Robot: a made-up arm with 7 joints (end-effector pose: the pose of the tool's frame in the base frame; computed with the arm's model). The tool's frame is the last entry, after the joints.
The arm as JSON. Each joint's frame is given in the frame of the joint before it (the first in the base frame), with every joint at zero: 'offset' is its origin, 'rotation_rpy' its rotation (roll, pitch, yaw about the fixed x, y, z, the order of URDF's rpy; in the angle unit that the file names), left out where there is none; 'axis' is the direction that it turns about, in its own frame. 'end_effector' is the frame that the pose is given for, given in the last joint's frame.
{
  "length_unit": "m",
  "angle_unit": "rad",
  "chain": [
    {
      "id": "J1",
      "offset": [
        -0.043,
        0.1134,
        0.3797
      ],
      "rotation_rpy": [
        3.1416,
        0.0,
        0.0
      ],
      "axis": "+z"
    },
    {
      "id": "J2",
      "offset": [
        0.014,
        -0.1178,
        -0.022
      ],
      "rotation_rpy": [
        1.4,
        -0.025,
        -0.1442
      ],
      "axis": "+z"
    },
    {
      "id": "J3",
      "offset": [
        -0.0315,
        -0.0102,
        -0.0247
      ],
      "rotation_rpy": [
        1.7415,
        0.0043,
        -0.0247
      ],
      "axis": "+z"
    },
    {
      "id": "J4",
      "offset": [
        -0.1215,
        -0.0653,
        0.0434
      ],
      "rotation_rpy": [
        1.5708,
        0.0,
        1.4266
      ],
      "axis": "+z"
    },
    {
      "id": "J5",
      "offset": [
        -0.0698,
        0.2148,
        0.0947
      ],
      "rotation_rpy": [
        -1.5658,
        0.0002,
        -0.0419
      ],
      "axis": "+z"
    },
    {
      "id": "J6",
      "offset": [
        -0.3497,
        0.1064,
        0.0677
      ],
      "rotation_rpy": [
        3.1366,
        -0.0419,
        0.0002
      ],
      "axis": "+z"
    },
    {
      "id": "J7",
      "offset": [
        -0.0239,
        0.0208,
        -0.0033
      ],
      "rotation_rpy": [
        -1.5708,
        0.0,
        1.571
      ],
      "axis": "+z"
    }
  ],
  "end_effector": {
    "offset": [
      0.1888,
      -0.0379,
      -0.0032
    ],
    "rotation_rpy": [
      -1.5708,
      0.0,
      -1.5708
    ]
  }
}
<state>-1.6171 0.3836 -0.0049 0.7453 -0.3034 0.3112 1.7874</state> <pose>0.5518 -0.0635 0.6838 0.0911 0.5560 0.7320</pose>
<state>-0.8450 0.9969 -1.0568 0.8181 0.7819 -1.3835 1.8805</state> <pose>0.0101 -0.2429 1.0122 0.4917 -0.0002 1.5894</pose>
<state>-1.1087 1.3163 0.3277 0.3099 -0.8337 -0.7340 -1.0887</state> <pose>0.2118 0.0168 0.6995 0.9653 -2.1580 0.3766</pose>
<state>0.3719 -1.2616 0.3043 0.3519 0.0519 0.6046 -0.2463</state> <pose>-0.0583 -0.4297 0.6194 0.3240 0.6957 0.2221</pose>
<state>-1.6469 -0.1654 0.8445 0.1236 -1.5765 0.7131 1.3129</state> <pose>0.3476 -0.1234 0.8585 0.0994 0.3552 0.2507</pose>
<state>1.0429 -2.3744 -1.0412 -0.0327 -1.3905 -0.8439 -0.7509</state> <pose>0.1523 0.1392 0.0094 0.9775 -0.2640 0.3914</pose>
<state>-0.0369 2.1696 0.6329 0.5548 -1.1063 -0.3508 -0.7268</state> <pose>0.0902 -0.2051 0.5930 -0.6996 -1.5126 0.4967</pose>
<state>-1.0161 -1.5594 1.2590 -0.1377 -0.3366 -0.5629 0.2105</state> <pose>-0.0802 -0.2303 0.7401 -1.1211 -1.1906 1.1066</pose>
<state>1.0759 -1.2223 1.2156 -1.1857 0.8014 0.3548 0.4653</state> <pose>0.0113 0.7225 0.5729 -1.9629 0.2452 -1.1129</pose>
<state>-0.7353 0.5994 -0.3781 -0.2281 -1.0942 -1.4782 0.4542</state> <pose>-0.0920 0.2517 0.8661 -0.9137 1.5444 0.3154</pose>
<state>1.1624 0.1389 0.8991 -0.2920 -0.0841 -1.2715 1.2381</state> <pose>-0.0752 -0.1100 0.9805 -0.2384 0.5224 0.8942</pose>
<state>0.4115 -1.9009 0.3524 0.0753 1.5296 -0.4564 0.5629</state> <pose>-0.4528 0.2230 0.5361 -2.4279 -0.3388 0.4013</pose>
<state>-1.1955 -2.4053 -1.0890 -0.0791 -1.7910 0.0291 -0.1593</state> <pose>-0.3202 0.2073 -0.0832 -1.8853 -1.7439 -1.1923</pose>
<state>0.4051 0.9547 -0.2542 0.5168 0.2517 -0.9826 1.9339</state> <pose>-0.2129 -0.3856 0.8654 0.7289 0.0251 0.0357</pose>
